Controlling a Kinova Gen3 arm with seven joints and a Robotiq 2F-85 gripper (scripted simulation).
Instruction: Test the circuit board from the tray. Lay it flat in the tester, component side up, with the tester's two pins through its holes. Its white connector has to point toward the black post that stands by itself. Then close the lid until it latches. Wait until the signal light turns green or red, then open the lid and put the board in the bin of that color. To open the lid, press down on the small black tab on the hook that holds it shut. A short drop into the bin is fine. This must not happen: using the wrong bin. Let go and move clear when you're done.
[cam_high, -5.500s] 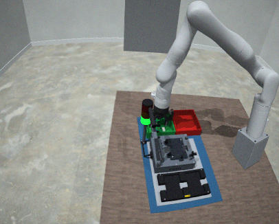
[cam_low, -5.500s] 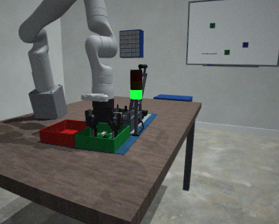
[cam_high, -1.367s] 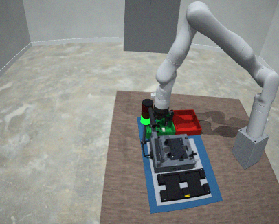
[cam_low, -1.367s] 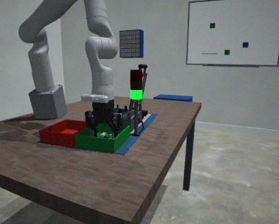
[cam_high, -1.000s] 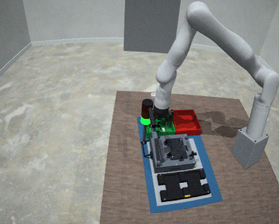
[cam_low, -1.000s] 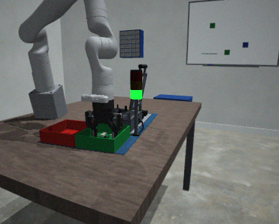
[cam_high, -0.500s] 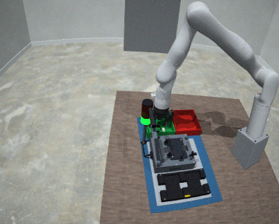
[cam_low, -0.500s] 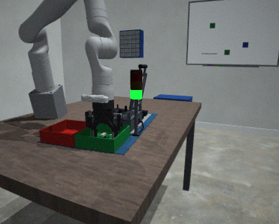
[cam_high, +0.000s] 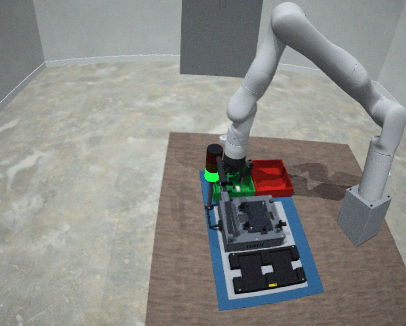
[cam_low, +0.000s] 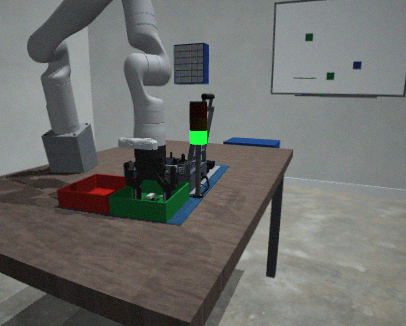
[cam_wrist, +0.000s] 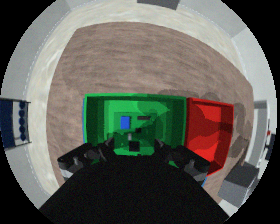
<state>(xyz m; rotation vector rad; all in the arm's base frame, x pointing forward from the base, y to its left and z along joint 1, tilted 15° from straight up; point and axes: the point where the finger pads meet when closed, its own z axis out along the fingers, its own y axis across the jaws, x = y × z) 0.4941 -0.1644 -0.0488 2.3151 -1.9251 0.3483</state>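
Now: hand right at the green bin. Round my hand: green circuit board 10 mm below; then clear lid 210 mm to the left, 170 mm above, 40 mm ahead; then red bin 150 mm behind, 30 mm to the right.
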